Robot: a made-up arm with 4 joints. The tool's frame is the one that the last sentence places. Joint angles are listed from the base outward.
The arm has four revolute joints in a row. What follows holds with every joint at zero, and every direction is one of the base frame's.
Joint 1 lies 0.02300 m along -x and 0.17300 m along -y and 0.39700 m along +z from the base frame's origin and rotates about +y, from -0.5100 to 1.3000 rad.
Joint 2 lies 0.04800 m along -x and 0.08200 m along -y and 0.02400 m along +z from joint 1 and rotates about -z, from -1.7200 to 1.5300 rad.
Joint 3 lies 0.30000 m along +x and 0.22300 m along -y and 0.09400 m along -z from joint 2 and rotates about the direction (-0.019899, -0.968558, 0.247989), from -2.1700 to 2.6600 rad.
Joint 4 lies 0.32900 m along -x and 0.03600 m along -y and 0.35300 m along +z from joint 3 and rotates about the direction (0.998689, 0.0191, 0.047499), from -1.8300 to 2.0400 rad.
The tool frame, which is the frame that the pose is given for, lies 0.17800 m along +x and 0.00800 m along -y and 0.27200 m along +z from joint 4; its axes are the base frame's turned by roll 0.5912, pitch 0.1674 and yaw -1.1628 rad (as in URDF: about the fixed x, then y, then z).
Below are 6 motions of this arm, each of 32 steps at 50 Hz.
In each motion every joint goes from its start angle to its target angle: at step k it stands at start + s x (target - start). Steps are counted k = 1, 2, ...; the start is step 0. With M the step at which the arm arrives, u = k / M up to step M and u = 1 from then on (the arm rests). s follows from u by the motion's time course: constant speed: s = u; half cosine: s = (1 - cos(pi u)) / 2; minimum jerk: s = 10 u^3 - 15 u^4 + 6 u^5.
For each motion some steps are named. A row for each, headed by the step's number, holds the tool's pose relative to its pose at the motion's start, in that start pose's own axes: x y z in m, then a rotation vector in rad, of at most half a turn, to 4 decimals.
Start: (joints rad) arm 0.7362 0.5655 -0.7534 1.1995
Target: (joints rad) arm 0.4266 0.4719 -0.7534 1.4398
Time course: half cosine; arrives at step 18
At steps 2, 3, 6, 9, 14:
2: 0.0019 -0.0015 0.0019 -0.0005 0.0138 0.0019
3: 0.0041 -0.0032 0.0042 -0.0011 0.0306 0.0042
6: 0.0157 -0.0119 0.0147 -0.0052 0.1142 0.0152
9: 0.0322 -0.0233 0.0271 -0.0136 0.2277 0.0294
14: 0.0581 -0.0402 0.0418 -0.0326 0.4003 0.0490

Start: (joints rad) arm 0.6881 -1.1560 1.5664 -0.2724
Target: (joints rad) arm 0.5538 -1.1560 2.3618 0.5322
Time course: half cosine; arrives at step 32
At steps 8, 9, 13, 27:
8: 0.0107 -0.0752 0.0205 0.1505 0.0780 0.0127
9: 0.0142 -0.0943 0.0237 0.1871 0.0988 0.0175
13: 0.0361 -0.1850 0.0287 0.3562 0.2045 0.0495
27: 0.1655 -0.4516 -0.0775 0.8568 0.6404 0.2695

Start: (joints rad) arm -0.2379 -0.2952 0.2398 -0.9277
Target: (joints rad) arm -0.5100 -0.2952 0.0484 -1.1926
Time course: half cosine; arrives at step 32
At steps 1, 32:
1: -0.0001 0.0001 0.0001 -0.0002 -0.0008 0.0002
32: -0.0577 0.0449 0.0262 -0.1084 -0.3323 0.0859

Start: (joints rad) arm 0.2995 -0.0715 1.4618 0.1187
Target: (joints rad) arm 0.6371 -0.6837 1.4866 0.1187
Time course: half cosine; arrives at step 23
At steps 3, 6, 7, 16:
3: 0.0123 -0.0043 -0.0028 0.0057 0.0238 -0.0149
6: 0.0457 -0.0183 -0.0122 0.0231 0.0902 -0.0586
7: 0.0601 -0.0254 -0.0172 0.0315 0.1196 -0.0789
16: 0.1765 -0.1299 -0.0958 0.1465 0.4149 -0.3226

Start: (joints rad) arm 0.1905 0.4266 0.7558 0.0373
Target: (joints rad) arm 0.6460 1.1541 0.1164 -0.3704
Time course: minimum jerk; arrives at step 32
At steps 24, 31, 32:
24: 0.0320 0.3675 -0.3111 -1.1328 -0.7082 -0.3625
31: 0.0582 0.3783 -0.3537 -1.2602 -0.7838 -0.4008
32: 0.0583 0.3783 -0.3538 -1.2605 -0.7840 -0.4009

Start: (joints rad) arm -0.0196 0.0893 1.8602 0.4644
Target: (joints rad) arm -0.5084 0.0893 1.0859 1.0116
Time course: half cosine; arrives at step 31
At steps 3, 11, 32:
3: 0.0045 0.0039 -0.0022 -0.0002 0.0068 -0.0099
11: 0.0553 0.0452 -0.0275 0.0050 0.0777 -0.1246
32: 0.1894 0.1336 -0.0969 0.1025 0.2386 -0.4675

